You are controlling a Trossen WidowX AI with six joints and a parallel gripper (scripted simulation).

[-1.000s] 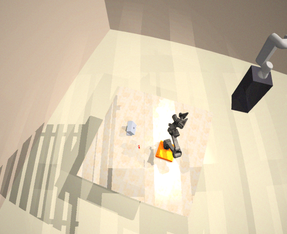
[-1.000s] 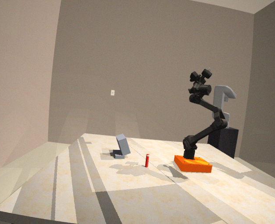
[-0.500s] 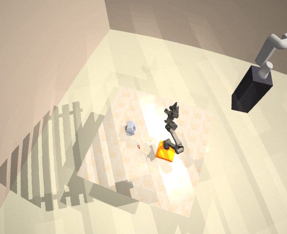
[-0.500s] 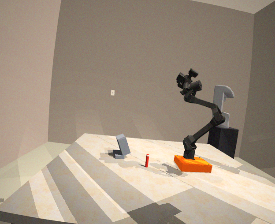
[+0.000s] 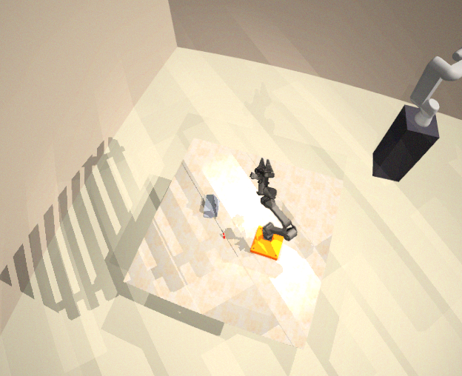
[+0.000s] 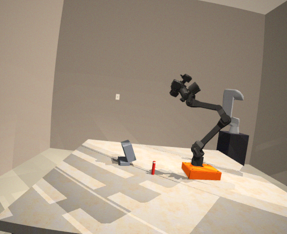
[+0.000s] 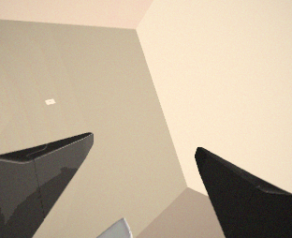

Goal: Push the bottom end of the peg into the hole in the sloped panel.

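Now: the red square peg 180 mm ahead of my gripper tip, 340 mm to the left of it and 540 mm below it. From my gripper tip the other things lie so: panel (320 mm ahead, 150 mm to the left, 520 mm below).
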